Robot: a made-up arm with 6 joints. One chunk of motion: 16 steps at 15 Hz.
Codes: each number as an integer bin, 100 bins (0 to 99) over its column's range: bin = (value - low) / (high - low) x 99, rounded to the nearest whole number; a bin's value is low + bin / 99 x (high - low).
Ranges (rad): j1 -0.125..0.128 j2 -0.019..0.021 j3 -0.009..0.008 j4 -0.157..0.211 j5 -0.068..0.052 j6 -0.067..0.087
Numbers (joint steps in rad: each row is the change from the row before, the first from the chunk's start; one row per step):
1: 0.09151 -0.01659 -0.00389 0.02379 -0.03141 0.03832
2: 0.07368 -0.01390 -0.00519 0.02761 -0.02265 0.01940
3: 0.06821 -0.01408 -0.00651 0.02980 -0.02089 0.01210
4: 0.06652 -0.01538 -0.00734 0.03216 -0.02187 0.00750
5: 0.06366 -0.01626 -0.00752 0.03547 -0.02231 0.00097
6: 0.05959 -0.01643 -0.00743 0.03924 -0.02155 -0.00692
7: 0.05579 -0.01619 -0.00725 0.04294 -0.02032 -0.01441
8: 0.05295 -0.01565 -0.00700 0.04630 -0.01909 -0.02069
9: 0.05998 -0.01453 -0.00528 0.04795 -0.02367 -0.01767
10: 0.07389 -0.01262 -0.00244 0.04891 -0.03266 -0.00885
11: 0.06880 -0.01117 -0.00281 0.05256 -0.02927 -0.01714
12: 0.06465 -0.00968 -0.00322 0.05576 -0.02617 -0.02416
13: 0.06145 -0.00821 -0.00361 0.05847 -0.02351 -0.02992
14: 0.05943 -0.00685 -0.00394 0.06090 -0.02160 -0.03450
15: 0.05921 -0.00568 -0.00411 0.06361 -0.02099 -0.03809
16: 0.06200 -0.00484 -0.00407 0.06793 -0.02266 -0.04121
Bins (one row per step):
1: 85 6 30 49 30 68
2: 78 13 22 50 37 56
3: 76 12 15 50 39 51
4: 75 9 10 51 38 48
5: 74 7 9 52 38 44
6: 72 6 9 53 38 39
7: 71 7 10 54 39 34
8: 70 8 12 55 40 30
9: 72 11 22 55 37 32
10: 78 16 38 55 29 37
11: 76 19 36 56 32 32
12: 74 23 34 57 35 28
13: 73 27 31 58 37 24
14: 72 30 29 59 38 21
15: 72 33 28 59 39 19
16: 73 35 29 61 37 17

